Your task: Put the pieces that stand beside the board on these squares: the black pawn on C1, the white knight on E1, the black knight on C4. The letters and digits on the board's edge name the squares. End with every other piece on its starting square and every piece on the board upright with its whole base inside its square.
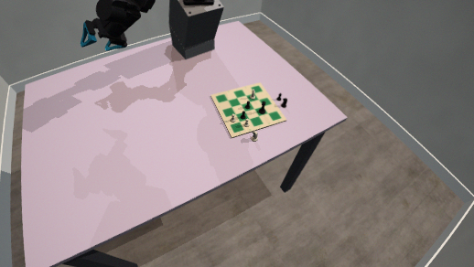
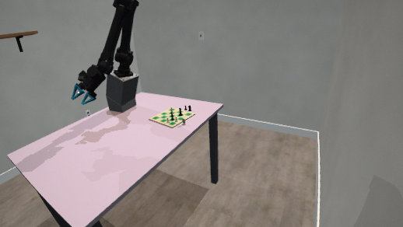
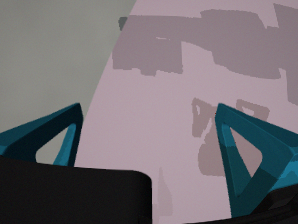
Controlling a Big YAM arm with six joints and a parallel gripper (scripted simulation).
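My hand is 230 mm short of the black knight, 620 mm to the right of it and 220 mm above it. Also, from my hand: white knight: 350 mm ahead, 460 mm to the left, 220 mm below; chessboard: 210 mm ahead, 480 mm to the left, 230 mm below.
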